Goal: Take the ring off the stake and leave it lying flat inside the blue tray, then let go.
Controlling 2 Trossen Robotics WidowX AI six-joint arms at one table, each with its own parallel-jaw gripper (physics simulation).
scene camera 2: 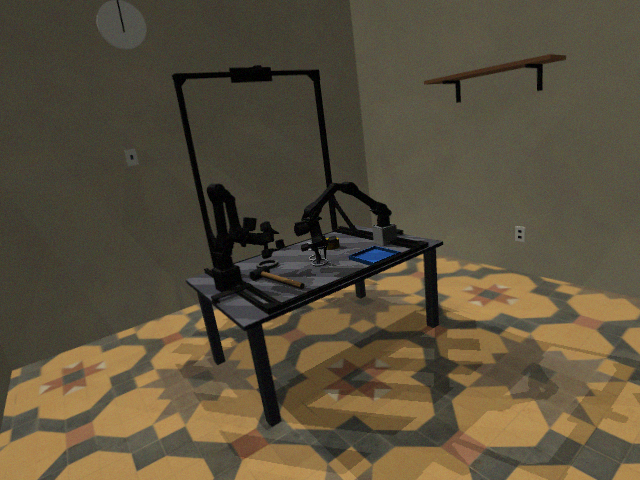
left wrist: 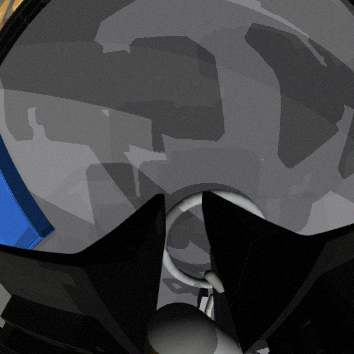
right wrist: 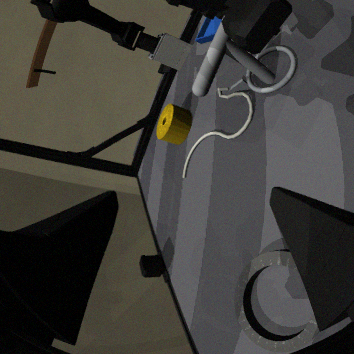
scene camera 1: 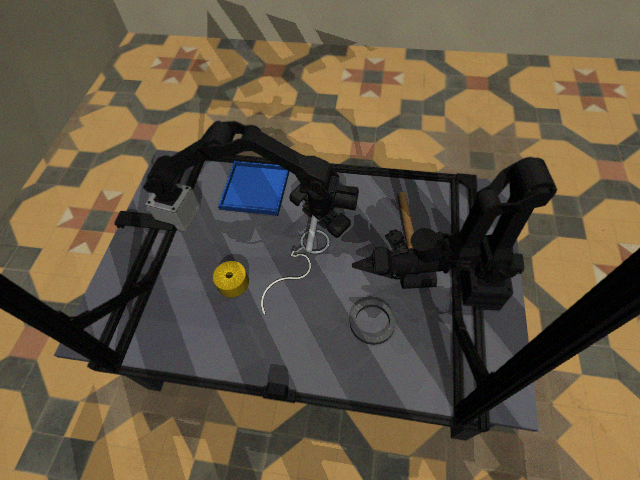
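Seen in the pictures: left gripper, fingertip midpoint: (scene camera 2: 323, 259) (left wrist: 183, 200) (scene camera 1: 320, 222); right gripper, fingertip midpoint: (scene camera 2: 279, 241) (right wrist: 195, 197) (scene camera 1: 358, 267); left arm's base, origin of the base link: (scene camera 2: 384, 225) (right wrist: 155, 45) (scene camera 1: 168, 195); right arm's base, origin of the base link: (scene camera 2: 225, 267) (scene camera 1: 490, 274).
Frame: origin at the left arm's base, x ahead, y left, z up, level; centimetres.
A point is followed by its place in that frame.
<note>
The pale ring (scene camera 1: 328, 241) {x 48.7, y 4.3, z -9.4 cm} (left wrist: 166, 245) {x 41.5, y 4.6, z -9.4 cm} (right wrist: 293, 62) {x 48.5, y 5.2, z -9.6 cm} lies flat on the table around the lower end of the light grey stake (scene camera 1: 311, 232) {x 45.4, y 0.0, z 0.2 cm} (left wrist: 180, 325) (right wrist: 250, 62) {x 46.0, y 1.6, z -5.4 cm}, which has a thick crossbar on top. My left gripper (left wrist: 183, 200) {x 44.8, y 8.5, z -6.7 cm} is over the ring's left part as its wrist view shows it. Its fingers stand a little apart, with nothing seen gripped; part of the ring shows through the gap. The right-hand finger hides the stake's post and some of the ring. The blue tray (scene camera 1: 253, 188) {x 18.6, y 16.7, z -9.7 cm} (scene camera 2: 373, 254) {x 17.9, y 14.0, z -9.7 cm} lies beyond the stake. My right gripper (right wrist: 195, 197) {x 61.1, y -8.5, z 3.6 cm} is open and empty.
A pale curved cord (scene camera 1: 310, 266) {x 46.3, y -5.1, z -9.9 cm} lies by the ring. A yellow cylinder (scene camera 1: 232, 285) {x 29.0, y -19.4, z -5.4 cm} (right wrist: 177, 125) {x 31.1, y -15.3, z -7.2 cm} stands front left in scene camera 1. A grey round band (scene camera 1: 353, 320) {x 62.9, y -17.6, z -8.8 cm} (right wrist: 272, 259) {x 63.2, y -13.7, z -8.8 cm} lies front right. A hammer (scene camera 1: 406, 219) {x 69.1, y 17.4, z -7.2 cm} (scene camera 2: 281, 279) {x 71.1, y 16.2, z -7.6 cm} lies near the right arm.
</note>
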